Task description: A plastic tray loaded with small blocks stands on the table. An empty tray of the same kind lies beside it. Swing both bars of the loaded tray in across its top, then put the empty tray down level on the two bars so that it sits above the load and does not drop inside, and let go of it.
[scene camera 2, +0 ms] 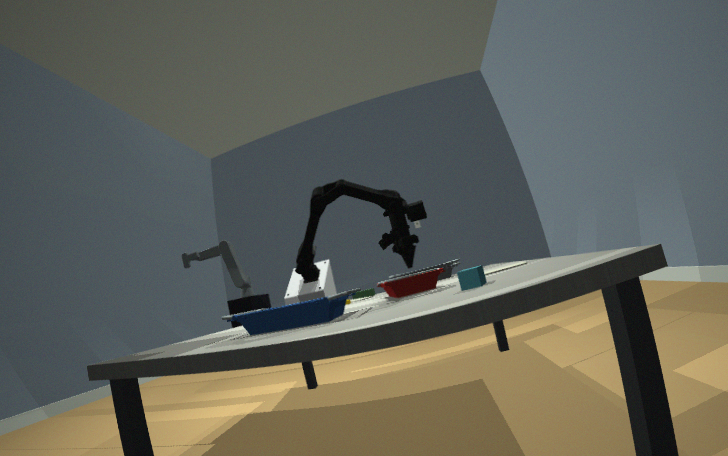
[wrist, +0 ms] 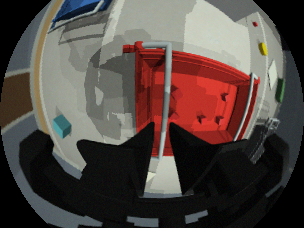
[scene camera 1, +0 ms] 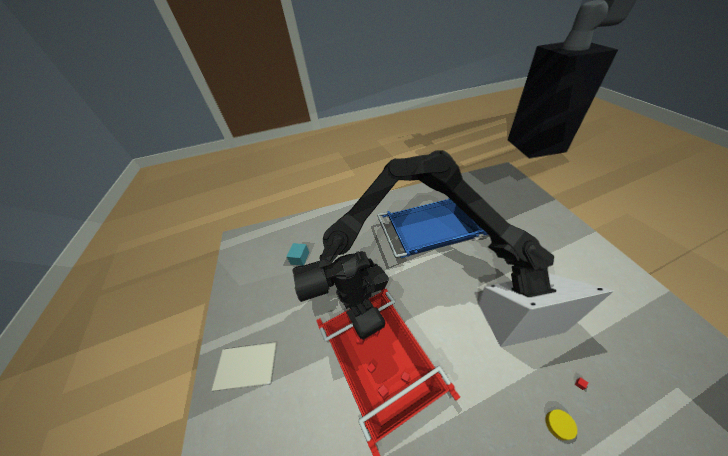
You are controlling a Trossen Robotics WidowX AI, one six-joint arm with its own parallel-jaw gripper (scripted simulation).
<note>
The pictures show: my gripper and a blue tray.
My gripper shows as well in scene camera 2 and in the wrist view.
</note>
